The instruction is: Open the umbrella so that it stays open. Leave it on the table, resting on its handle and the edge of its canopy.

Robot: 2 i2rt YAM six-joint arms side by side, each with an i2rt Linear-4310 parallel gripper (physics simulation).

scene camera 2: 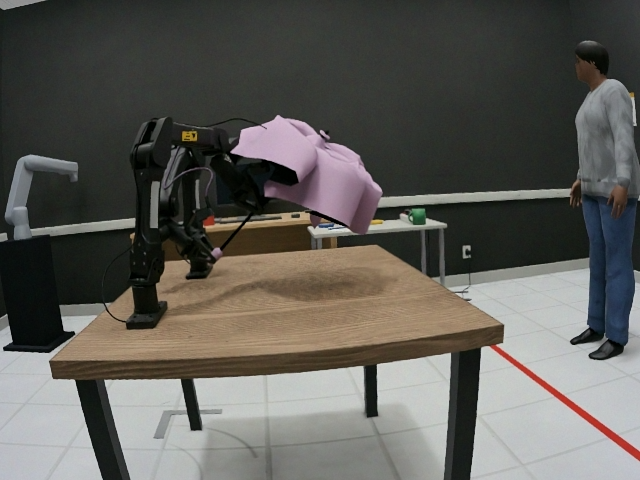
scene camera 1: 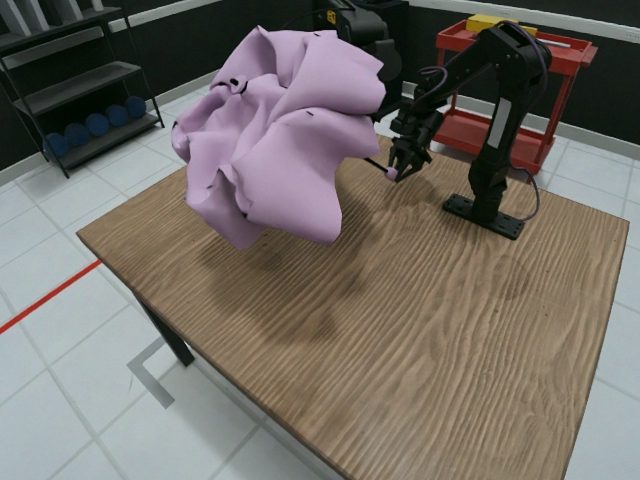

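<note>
The umbrella's lilac canopy (scene camera 1: 289, 139) (scene camera 2: 330, 180) is partly spread, with loose folds, and hangs above the table. Its black shaft (scene camera 1: 375, 164) (scene camera 2: 236, 232) slopes down to a small pink handle (scene camera 1: 391, 173) (scene camera 2: 217, 253) just above the table. The black tip (scene camera 1: 234, 81) (scene camera 2: 324, 135) points away from the arms. My left gripper (scene camera 1: 397, 174) (scene camera 2: 212, 254) is shut on the handle. My right gripper (scene camera 2: 254, 211) is shut on the upper shaft near the canopy's underside; the canopy hides it in scene camera 1. The ribs and runner are mostly hidden.
The wooden table (scene camera 1: 439, 335) (scene camera 2: 310, 330) lies under the umbrella, whose shadow falls on it. The left arm's base (scene camera 1: 483, 217) and the right arm's base (scene camera 2: 146, 316) stand on it. A red cart (scene camera 1: 564, 116) is behind the table. A person (scene camera 2: 605, 144) stands at the right.
</note>
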